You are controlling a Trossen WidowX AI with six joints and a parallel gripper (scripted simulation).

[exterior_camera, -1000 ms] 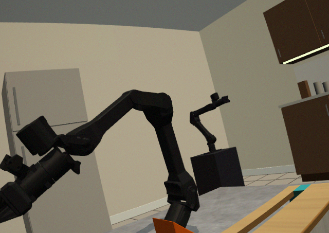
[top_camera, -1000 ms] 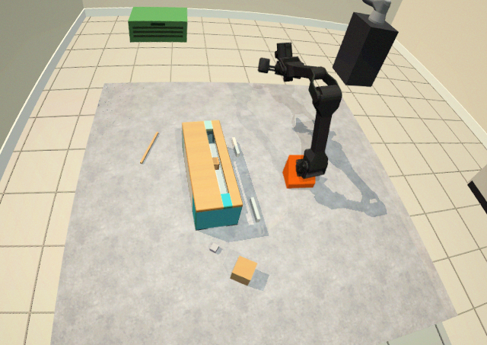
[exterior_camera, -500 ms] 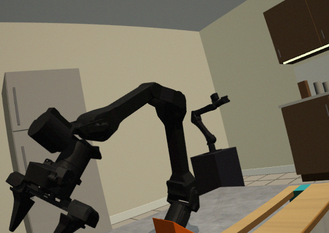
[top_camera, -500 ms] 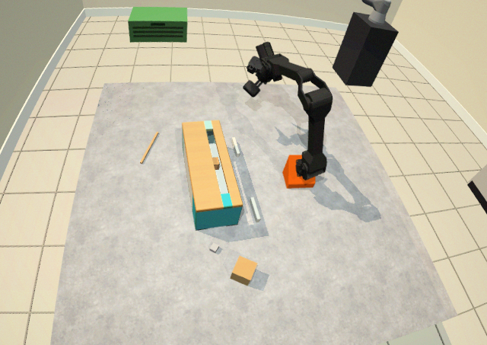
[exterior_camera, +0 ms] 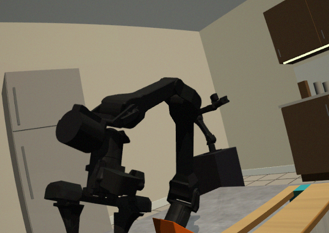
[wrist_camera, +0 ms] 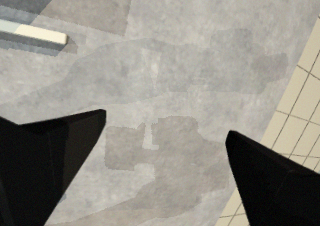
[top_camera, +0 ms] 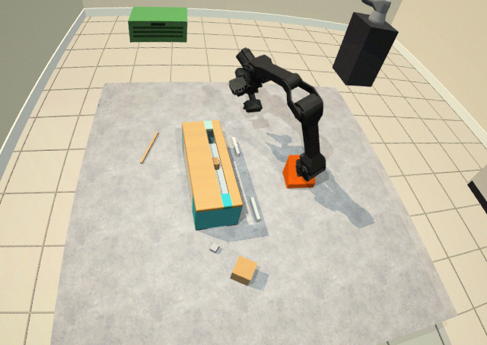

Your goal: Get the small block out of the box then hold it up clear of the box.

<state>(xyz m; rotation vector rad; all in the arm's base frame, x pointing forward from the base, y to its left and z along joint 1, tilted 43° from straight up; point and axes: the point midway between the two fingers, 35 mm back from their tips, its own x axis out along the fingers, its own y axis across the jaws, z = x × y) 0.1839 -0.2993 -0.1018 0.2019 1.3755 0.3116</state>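
Now: gripper tip 13 cm short of the long box, 28 cm to the right of it and 9 cm above it. From my gripper tip the other things lie so: thin wooden stick (38 cm ahead, 9 cm to the left, 15 cm below); then small block (15 cm ahead, 27 cm to the left, 7 cm below); then tiny grey cube (18 cm ahead, 55 cm to the left, 15 cm below).
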